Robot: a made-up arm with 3 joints. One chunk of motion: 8 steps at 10 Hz.
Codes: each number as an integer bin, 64 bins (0 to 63) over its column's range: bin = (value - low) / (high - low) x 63, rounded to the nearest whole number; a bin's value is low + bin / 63 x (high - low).
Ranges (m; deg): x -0.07..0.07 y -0.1..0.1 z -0.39..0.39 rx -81..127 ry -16..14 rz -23..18
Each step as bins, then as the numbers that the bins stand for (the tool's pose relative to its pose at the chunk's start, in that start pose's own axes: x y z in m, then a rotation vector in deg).
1 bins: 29 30 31 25 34 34
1 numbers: -0.0056 -0.0048 -0.0062 1.54 0.19 -0.87
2 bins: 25 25 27 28 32 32
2 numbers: -0.0144 -0.0206 -0.0557 11.44 -0.76 -2.17
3 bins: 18 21 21 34 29 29
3 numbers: -0.0300 -0.0333 -0.1300 31.25 -2.19 -4.13
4 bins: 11 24 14 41 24 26
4 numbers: -0.0456 -0.0238 -0.2167 54.37 -4.57 -6.08
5 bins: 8 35 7 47 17 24
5 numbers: -0.0522 0.0111 -0.3033 74.17 -7.90 -7.38
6 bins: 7 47 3 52 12 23
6 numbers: -0.0544 0.0492 -0.3529 90.68 -10.29 -8.03
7 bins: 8 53 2 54 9 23
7 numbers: -0.0522 0.0683 -0.3652 97.29 -11.71 -8.03
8 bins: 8 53 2 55 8 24
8 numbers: -0.0522 0.0683 -0.3652 100.59 -12.19 -7.38
